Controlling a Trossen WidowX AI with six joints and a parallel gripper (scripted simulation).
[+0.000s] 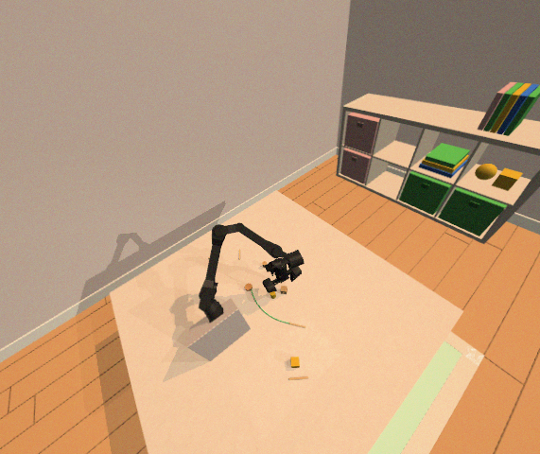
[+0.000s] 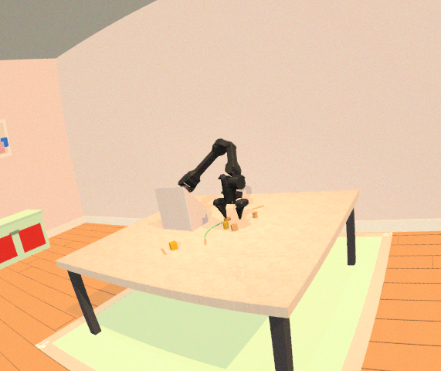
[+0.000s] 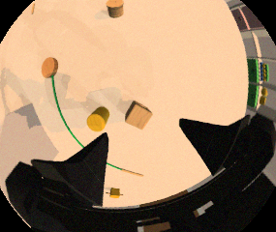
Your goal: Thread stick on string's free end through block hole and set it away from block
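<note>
Now: the wooden block 40 mm below my gripper tip. Round my gripper tip: thin wooden stick (70 mm behind, 160 mm to the right, 60 mm below); then wooden cylinder (10 mm ahead, 190 mm to the left, 40 mm below); then yellow cylinder (60 mm behind, 20 mm to the left, 40 mm below).
</note>
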